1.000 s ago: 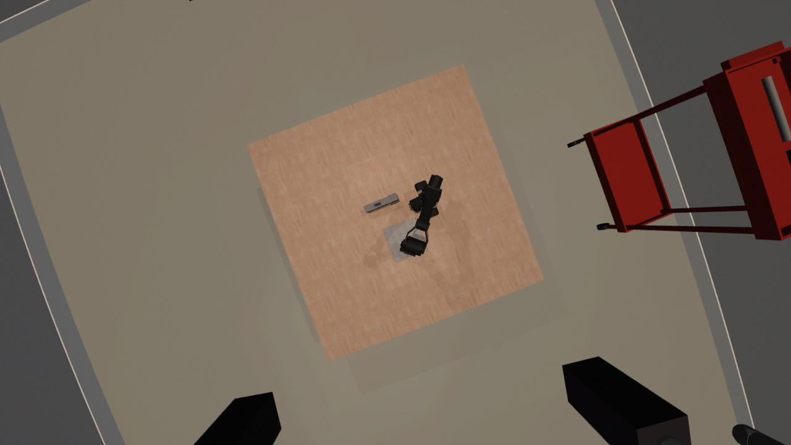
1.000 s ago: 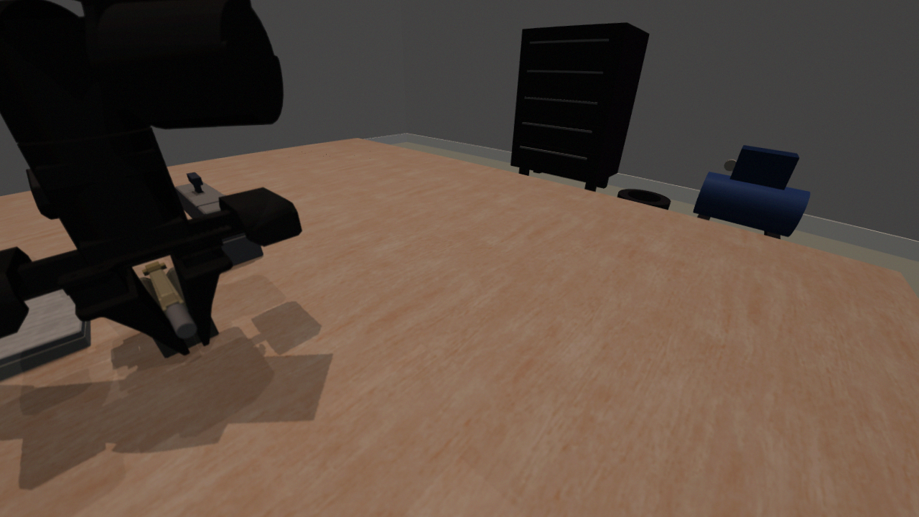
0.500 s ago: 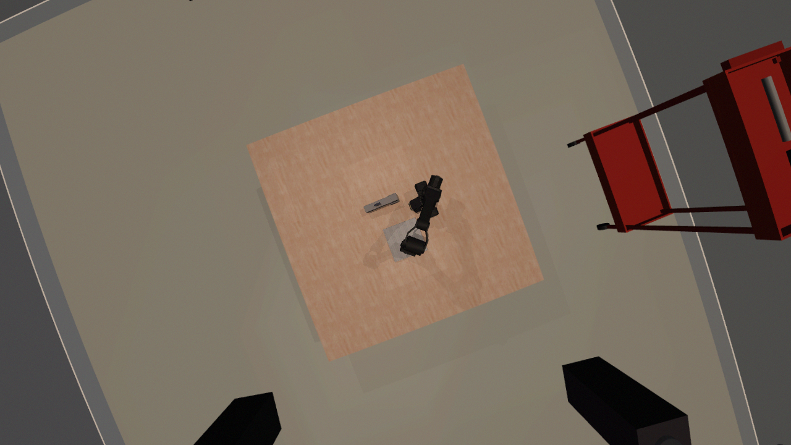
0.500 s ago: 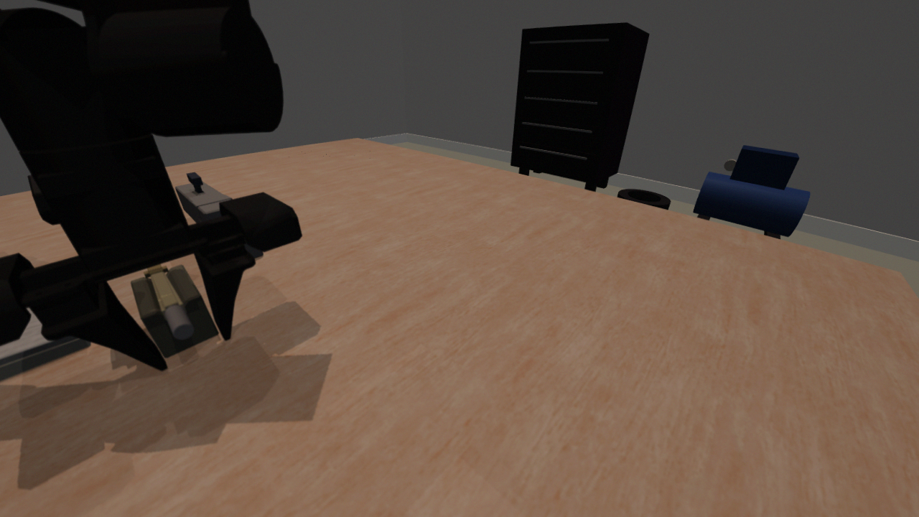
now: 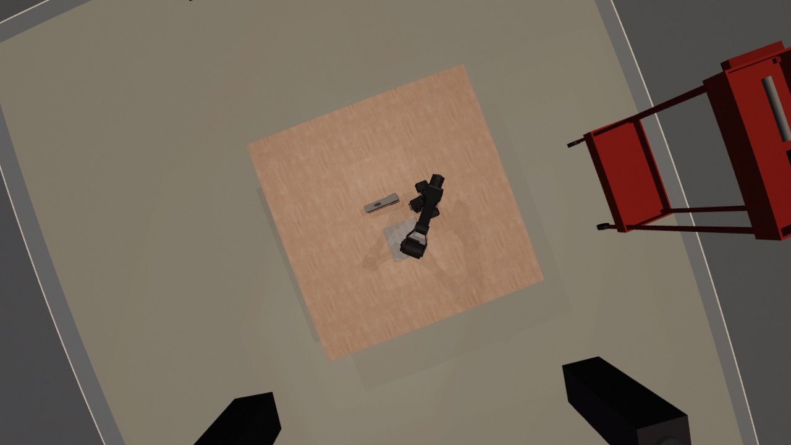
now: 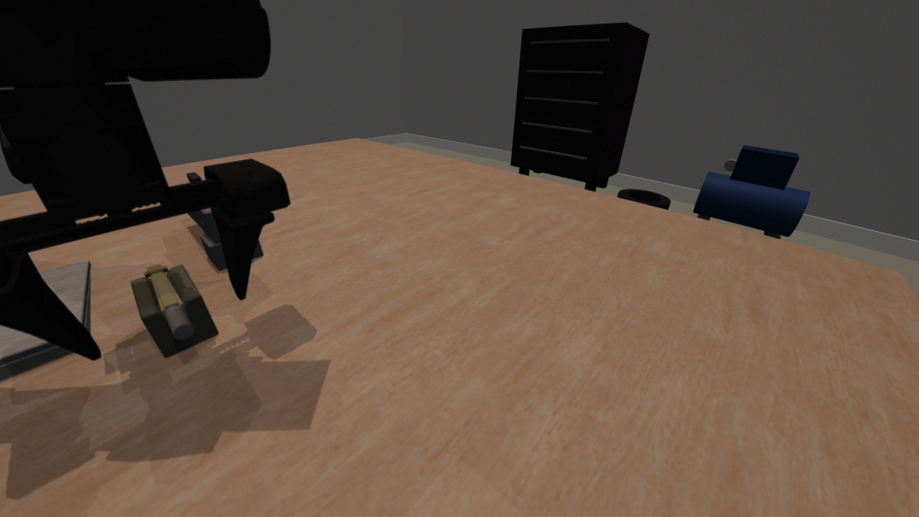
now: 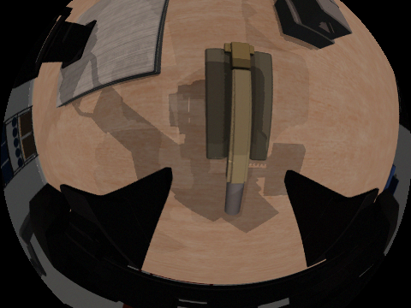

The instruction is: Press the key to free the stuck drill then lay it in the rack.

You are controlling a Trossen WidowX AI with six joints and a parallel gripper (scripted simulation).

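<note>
Now: gripper tip 40 mm to the right of the drill and 10 mm below it. The rest, counted from my gripper tip: rack: 50 mm to the left, 10 mm below, 10 mm behind; dark key: 250 mm to the left, 30 mm ahead, 20 mm above; dark grey holder block: 230 mm to the left, 40 mm ahead.
</note>
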